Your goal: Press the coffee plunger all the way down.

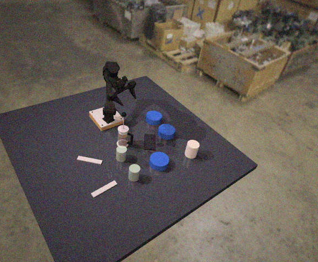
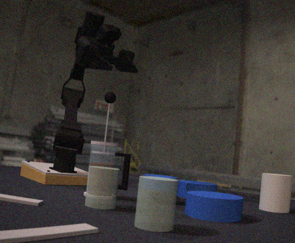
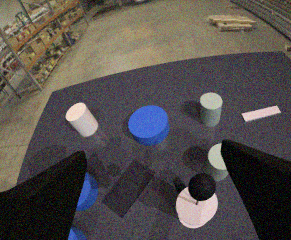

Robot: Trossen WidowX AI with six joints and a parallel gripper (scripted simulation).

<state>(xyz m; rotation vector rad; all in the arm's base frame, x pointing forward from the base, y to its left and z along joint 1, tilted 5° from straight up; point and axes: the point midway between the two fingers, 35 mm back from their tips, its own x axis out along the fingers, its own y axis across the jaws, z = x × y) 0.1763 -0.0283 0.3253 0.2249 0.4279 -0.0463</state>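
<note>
Now: gripper tip 21 cm above the coffee press and 3 cm to the left of it. Also, from my gripper tip: cream cylinder: 35 cm ahead, 28 cm below, 25 cm to the left.
</note>
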